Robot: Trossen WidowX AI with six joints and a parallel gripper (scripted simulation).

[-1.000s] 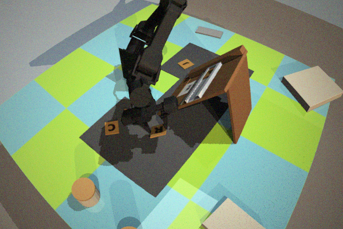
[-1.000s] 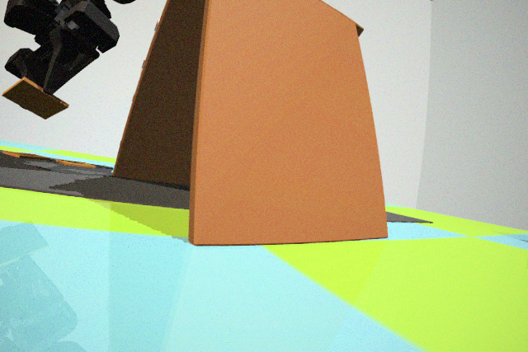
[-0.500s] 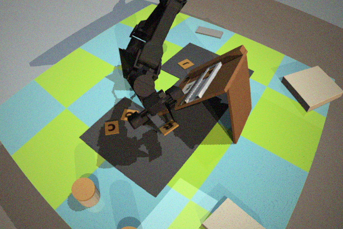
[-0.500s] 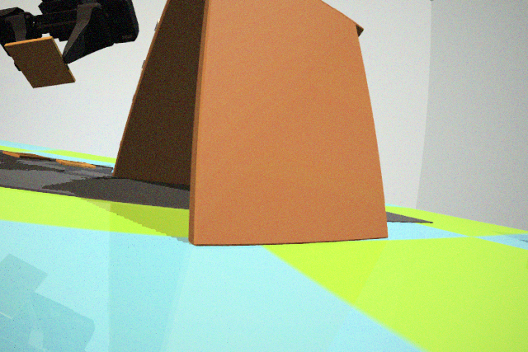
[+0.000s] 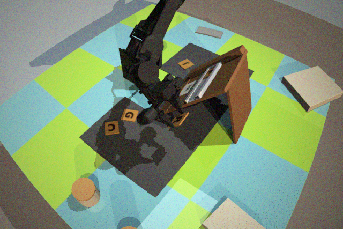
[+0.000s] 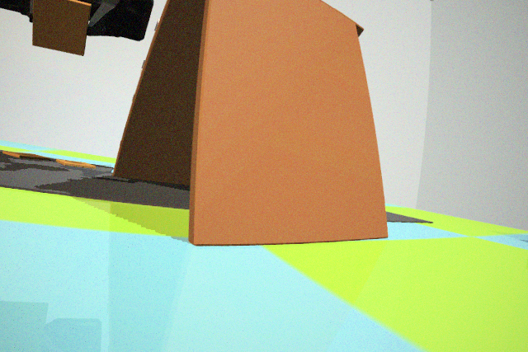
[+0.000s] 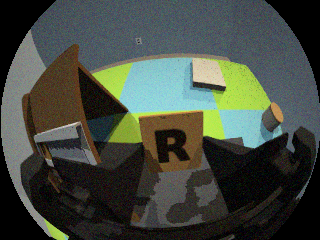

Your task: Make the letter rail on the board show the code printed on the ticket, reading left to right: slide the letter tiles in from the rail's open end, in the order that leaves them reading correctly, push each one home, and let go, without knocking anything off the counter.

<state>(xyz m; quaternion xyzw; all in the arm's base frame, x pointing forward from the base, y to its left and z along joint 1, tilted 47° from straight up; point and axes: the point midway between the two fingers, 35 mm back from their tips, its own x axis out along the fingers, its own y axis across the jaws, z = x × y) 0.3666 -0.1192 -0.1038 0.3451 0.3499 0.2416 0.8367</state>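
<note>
My gripper tip is 190 mm to the right of the white ticket, 110 mm past it and 80 mm above it. From my gripper tip the other things lie so: dark mat 190 mm behind, 170 mm to the left, 160 mm below; then grey slab 700 mm to the left, 360 mm behind, 160 mm below.
</note>
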